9 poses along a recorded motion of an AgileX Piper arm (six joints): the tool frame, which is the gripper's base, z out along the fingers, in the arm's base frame.
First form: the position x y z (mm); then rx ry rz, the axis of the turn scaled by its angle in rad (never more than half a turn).
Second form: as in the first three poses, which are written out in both.
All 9 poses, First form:
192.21 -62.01 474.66 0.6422 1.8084 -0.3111
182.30 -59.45 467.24 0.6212 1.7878 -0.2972
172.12 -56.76 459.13 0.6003 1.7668 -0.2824
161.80 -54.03 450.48 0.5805 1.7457 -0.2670
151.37 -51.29 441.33 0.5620 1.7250 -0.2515
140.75 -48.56 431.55 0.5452 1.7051 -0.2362
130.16 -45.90 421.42 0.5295 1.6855 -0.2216
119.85 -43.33 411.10 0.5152 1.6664 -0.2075
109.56 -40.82 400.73 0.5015 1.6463 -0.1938
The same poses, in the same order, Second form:
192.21 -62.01 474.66 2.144 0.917 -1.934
182.30 -59.45 467.24 2.121 0.946 -1.915
172.12 -56.76 459.13 2.096 0.974 -1.894
161.80 -54.03 450.48 2.070 1.002 -1.871
151.37 -51.29 441.33 2.042 1.029 -1.845
140.75 -48.56 431.55 2.014 1.055 -1.817
130.16 -45.90 421.42 1.983 1.078 -1.787
119.85 -43.33 411.10 1.951 1.100 -1.754
109.56 -40.82 400.73 1.913 1.121 -1.716

